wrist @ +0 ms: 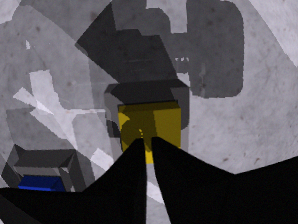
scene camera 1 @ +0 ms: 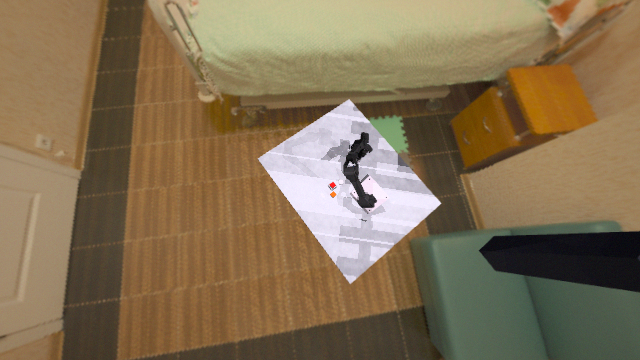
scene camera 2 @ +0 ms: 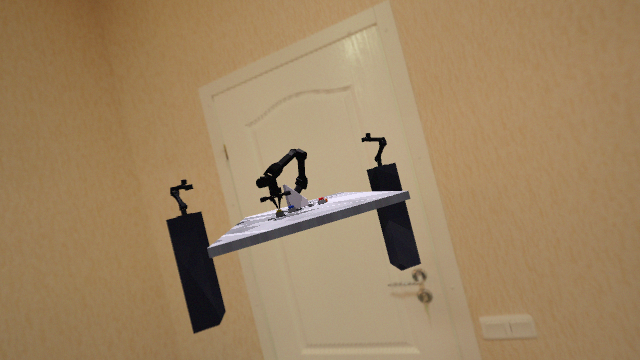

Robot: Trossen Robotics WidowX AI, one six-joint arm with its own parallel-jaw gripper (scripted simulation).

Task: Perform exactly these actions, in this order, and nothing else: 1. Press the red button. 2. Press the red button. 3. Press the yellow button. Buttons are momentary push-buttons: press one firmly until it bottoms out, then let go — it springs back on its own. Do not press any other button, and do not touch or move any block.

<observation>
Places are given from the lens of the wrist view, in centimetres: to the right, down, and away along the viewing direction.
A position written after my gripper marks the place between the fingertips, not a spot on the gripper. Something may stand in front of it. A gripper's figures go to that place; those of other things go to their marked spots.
my gripper [wrist: 147, 145]: 0, 2, 10
yellow button [wrist: 163, 119]: 1, 0, 10
</observation>
